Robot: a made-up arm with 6 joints.
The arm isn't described. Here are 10 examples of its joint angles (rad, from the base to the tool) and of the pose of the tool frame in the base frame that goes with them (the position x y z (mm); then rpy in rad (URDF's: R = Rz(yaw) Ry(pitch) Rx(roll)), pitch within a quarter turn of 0, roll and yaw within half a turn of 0).
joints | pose
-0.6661 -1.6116 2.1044 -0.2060 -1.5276 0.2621 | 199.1 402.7 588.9 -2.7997 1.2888 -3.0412
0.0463 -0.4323 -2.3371 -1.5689 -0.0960 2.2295 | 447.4 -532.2 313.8 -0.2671 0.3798 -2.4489
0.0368 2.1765 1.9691 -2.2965 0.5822 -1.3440 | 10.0 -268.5 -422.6 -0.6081 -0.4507 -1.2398
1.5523 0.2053 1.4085 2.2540 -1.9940 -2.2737 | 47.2 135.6 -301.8 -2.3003 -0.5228 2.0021
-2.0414 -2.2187 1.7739 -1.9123 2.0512 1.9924 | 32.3 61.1 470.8 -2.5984 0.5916 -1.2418
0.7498 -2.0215 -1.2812 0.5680 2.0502 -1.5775 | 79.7 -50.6 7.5 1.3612 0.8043 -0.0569
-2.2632 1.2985 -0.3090 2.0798 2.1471 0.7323 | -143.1 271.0 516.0 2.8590 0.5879 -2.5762
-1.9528 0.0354 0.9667 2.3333 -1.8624 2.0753 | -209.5 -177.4 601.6 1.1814 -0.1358 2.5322
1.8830 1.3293 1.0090 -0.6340 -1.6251 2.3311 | -548.1 -206.1 266.0 2.1150 -1.0368 0.4206
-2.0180 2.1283 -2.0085 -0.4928 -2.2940 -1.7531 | -30.0 -116.1 907.1 0.7703 0.1320 -2.7856
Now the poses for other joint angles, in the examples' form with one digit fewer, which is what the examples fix.
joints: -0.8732 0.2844 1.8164 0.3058 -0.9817 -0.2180
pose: -493 -171 3 -1.036 0.457 0.827
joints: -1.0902 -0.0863 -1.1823 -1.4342 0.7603 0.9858
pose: 203 -98 343 -1.970 -0.772 -0.158
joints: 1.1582 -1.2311 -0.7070 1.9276 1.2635 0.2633
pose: 318 -112 -26 -3.089 -0.770 1.655
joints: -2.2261 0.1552 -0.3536 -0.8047 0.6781 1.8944
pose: -11 109 2 -2.462 -0.853 -0.620
